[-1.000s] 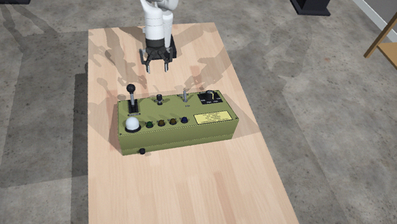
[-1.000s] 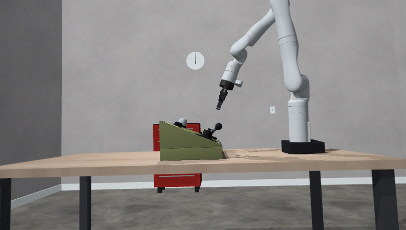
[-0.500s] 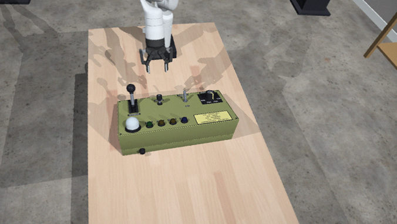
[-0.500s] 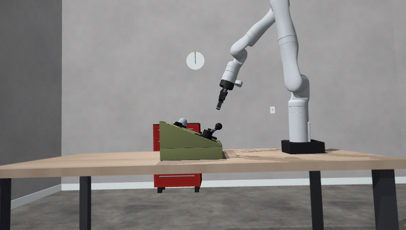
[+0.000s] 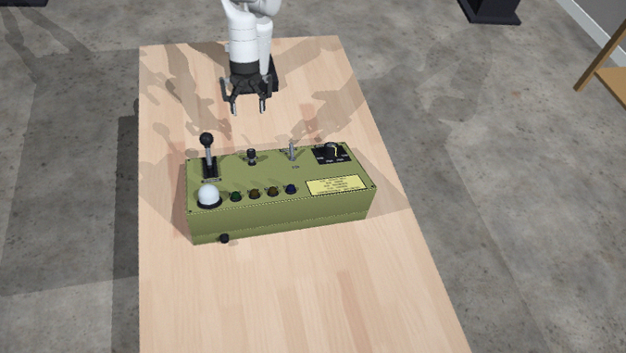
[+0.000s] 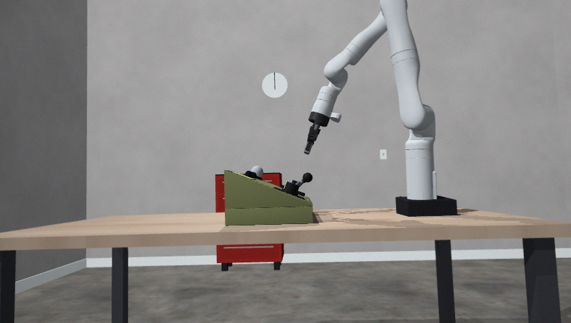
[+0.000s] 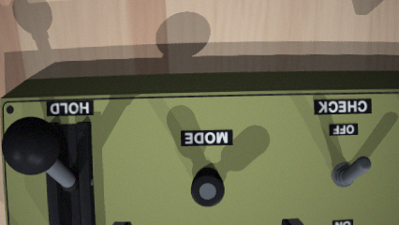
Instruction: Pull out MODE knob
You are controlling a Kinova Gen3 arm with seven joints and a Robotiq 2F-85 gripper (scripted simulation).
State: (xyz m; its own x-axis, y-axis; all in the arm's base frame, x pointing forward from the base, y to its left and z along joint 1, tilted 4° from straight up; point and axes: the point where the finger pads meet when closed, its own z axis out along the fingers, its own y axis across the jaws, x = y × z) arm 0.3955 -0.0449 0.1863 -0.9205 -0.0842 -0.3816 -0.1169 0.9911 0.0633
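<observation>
Now: the black mode knob 6 cm ahead of my hand, 1 cm to the left of it and 14 cm below it. Round my hand: rotary selector: 4 cm ahead, 25 cm to the left, 14 cm below; black ball lever: 5 cm ahead, 11 cm to the right, 13 cm below; check toggle: 4 cm ahead, 13 cm to the left, 14 cm below.
</observation>
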